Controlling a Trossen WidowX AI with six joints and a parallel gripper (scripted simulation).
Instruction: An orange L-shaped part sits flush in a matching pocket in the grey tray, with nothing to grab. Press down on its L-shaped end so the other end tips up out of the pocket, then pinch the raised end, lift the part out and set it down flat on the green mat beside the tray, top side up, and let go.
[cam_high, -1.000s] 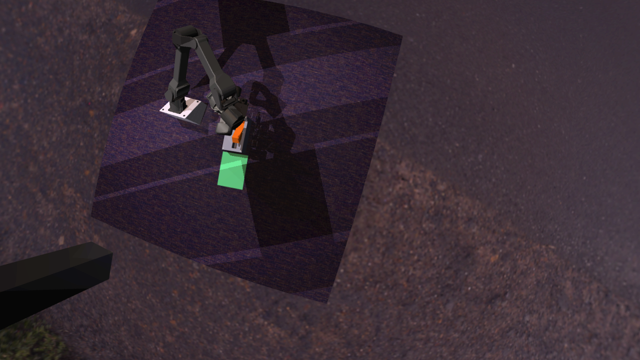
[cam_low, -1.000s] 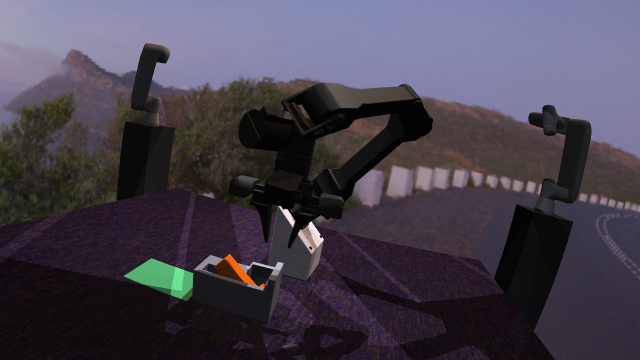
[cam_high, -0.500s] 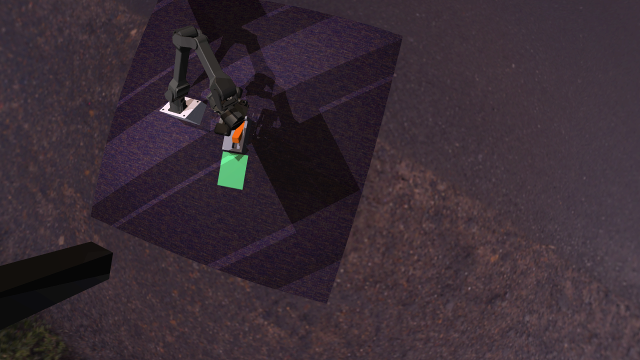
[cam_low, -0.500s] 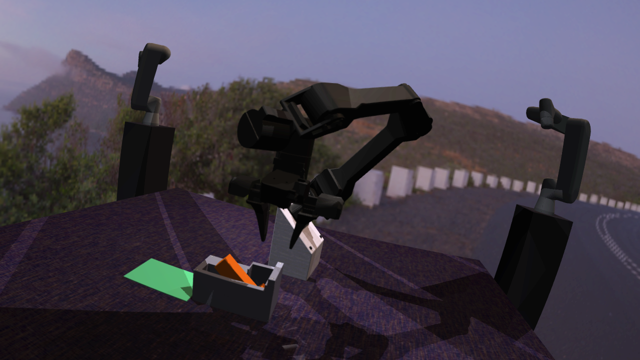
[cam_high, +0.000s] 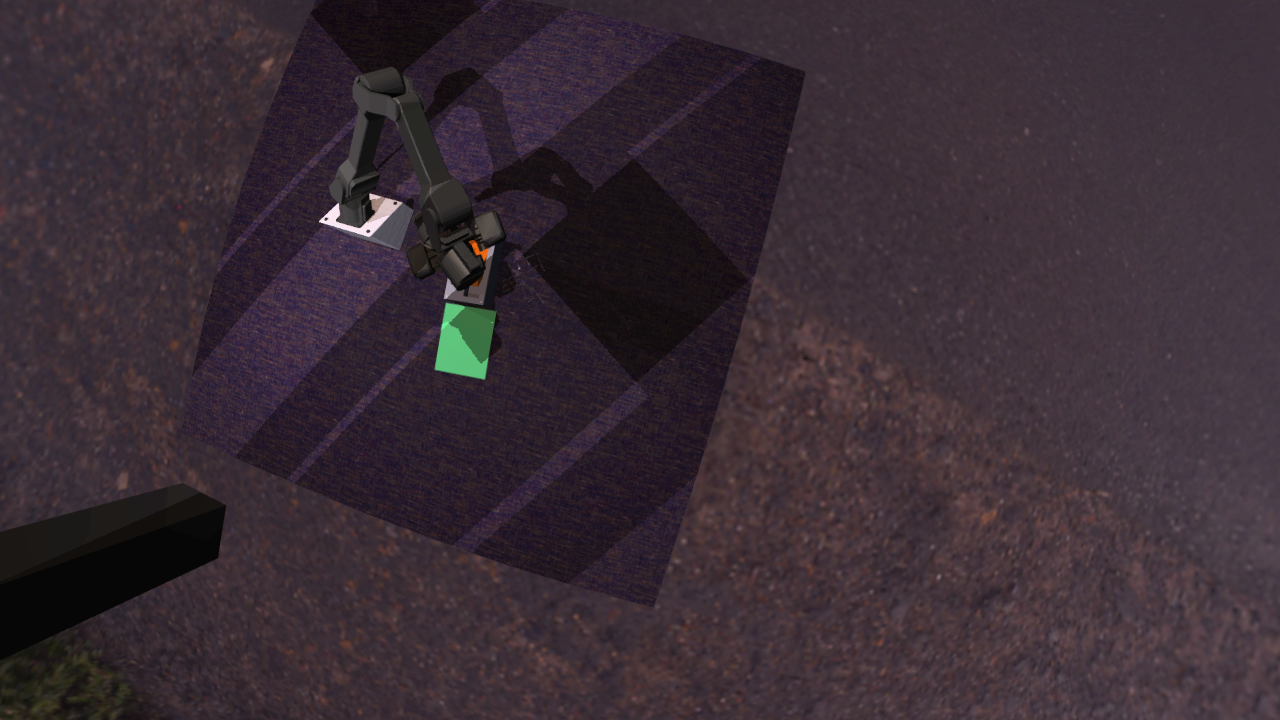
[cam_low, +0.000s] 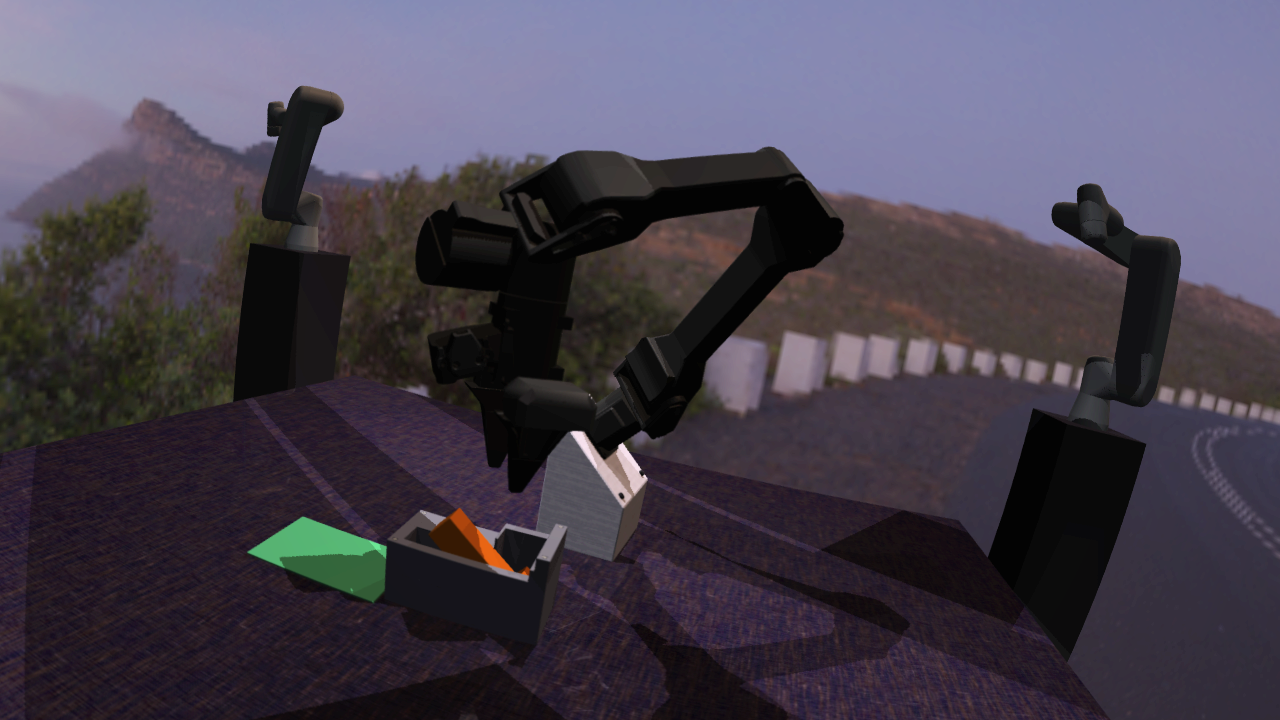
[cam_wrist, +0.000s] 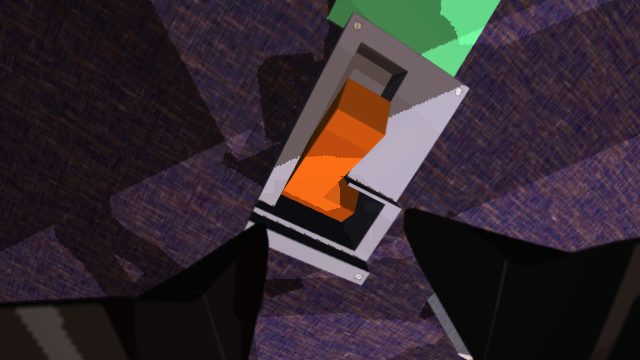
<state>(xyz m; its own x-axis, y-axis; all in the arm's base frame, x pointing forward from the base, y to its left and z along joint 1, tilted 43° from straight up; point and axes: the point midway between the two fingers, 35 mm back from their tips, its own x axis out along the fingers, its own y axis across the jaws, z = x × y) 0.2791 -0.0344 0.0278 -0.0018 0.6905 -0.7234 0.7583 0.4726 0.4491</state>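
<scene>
The orange l-shaped part is 10 mm behind my gripper tip and 100 mm below it. Round my gripper tip: green mat 10 mm ahead, 180 mm to the right, 160 mm below.
</scene>
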